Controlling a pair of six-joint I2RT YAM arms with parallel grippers.
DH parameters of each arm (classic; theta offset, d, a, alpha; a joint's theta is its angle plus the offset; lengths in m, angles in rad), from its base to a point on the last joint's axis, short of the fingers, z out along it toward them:
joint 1: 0 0.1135 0.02 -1.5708
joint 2: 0 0 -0.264 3.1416
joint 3: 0.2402 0 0.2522 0
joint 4: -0.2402 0 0.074 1.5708
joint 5: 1.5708 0 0 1.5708
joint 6: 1.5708 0.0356 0 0
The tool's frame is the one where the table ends.
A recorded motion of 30 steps. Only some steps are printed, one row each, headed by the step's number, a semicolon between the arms.
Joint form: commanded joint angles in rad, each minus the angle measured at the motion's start. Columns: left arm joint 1, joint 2, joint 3, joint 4, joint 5, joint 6; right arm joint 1, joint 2, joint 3, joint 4, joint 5, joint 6.
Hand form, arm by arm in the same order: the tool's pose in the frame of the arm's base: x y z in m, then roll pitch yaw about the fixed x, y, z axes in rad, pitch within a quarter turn. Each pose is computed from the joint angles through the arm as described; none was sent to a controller.
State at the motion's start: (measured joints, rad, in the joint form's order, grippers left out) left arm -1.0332 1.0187 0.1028 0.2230 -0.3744 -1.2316; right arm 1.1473 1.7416 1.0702 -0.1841 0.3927 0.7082
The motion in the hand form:
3: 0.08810 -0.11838 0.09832 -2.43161 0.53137 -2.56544; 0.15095 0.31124 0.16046 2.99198 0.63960 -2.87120
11: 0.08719 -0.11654 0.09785 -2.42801 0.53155 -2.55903; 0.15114 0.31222 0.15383 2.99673 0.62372 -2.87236
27: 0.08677 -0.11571 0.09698 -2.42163 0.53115 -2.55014; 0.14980 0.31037 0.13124 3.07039 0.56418 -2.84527
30: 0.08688 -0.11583 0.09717 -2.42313 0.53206 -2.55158; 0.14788 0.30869 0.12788 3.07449 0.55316 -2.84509
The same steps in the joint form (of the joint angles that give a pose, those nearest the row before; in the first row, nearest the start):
3: 0.0039 -0.0087 -0.0332 -0.0801 -0.0443 -0.0002; 0.0093 0.0134 -0.0572 -0.0926 -0.0213 0.0220
11: 0.0044 -0.0243 -0.0407 -0.0864 -0.0474 -0.0032; 0.0093 0.0329 -0.0589 -0.0876 -0.0277 0.0312
27: 0.0039 -0.0260 -0.0472 -0.0781 -0.0516 -0.0081; 0.0109 0.0926 -0.0662 -0.1121 -0.0260 0.0493
30: 0.0042 -0.0259 -0.0458 -0.0801 -0.0516 -0.0067; 0.0137 0.0950 -0.0763 -0.1122 -0.0295 0.0567

